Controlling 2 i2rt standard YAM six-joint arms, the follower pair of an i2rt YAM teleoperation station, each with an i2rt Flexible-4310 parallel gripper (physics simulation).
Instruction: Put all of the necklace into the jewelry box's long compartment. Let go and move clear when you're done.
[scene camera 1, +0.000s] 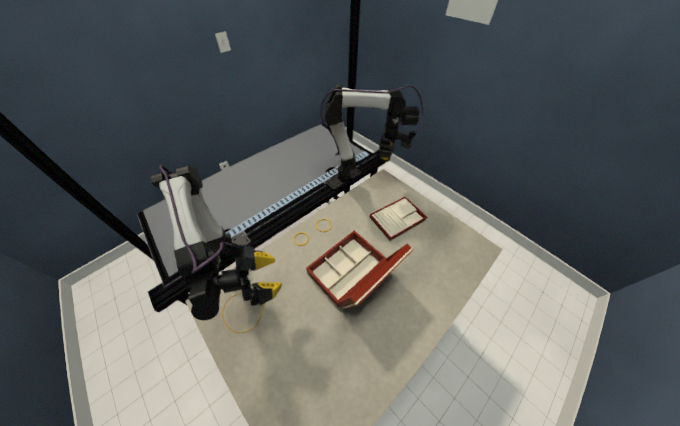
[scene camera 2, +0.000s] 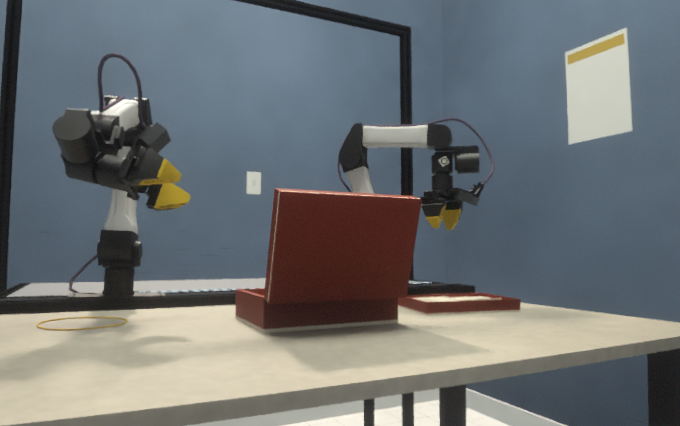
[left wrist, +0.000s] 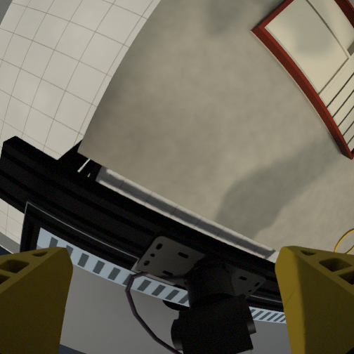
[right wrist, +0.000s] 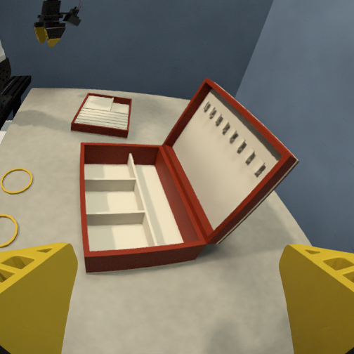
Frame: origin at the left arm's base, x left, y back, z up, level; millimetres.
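Seen in the pictures: left gripper, fingertip midpoint: (scene camera 1: 386, 153) (scene camera 2: 442, 229); right gripper, fingertip midpoint: (scene camera 1: 278, 271) (scene camera 2: 185, 189); left arm's base, link origin: (scene camera 1: 343, 178); right arm's base, link origin: (scene camera 1: 226, 251) (scene camera 2: 118, 298).
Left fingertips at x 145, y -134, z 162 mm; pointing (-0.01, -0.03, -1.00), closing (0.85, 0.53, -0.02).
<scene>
Offsets run from my left fingertips to a thing's middle. "*": to the spot under its first point.
The necklace, a large thin gold loop {dy -124, dx -857, dz -181 mm} (scene camera 1: 242, 332) (scene camera 2: 75, 329), lies flat on the table. The red jewelry box {dy -280, dx -468, dz -71 mm} (scene camera 1: 322, 288) (scene camera 2: 331, 313) (right wrist: 145, 257) stands open, its cream long compartment {* dy -287, dx -473, dz -176 mm} (scene camera 1: 353, 277) (right wrist: 160, 200) empty beside the hinge. My right gripper (scene camera 1: 273, 273) (scene camera 2: 175, 190) (right wrist: 178, 259) is open and empty, above the table near the necklace. My left gripper (scene camera 2: 442, 220) (left wrist: 173, 262) (right wrist: 45, 44) is open and empty, high over the rail side. The lid hides the compartment in scene camera 2.
The raised lid {* dy -393, dx -501, dz +35 mm} (scene camera 1: 376, 280) (scene camera 2: 346, 245) (right wrist: 215, 165) leans back from the box. Two small gold rings, one {dy -12, dx -521, dz -180 mm} (scene camera 1: 301, 245) and another {dy -20, dx -403, dz -180 mm} (scene camera 1: 323, 231), lie between box and rail. A shallow red tray {dy -215, dx -125, dz -169 mm} (scene camera 2: 466, 304) (left wrist: 295, 75) (right wrist: 100, 131) lies beyond the box.
</scene>
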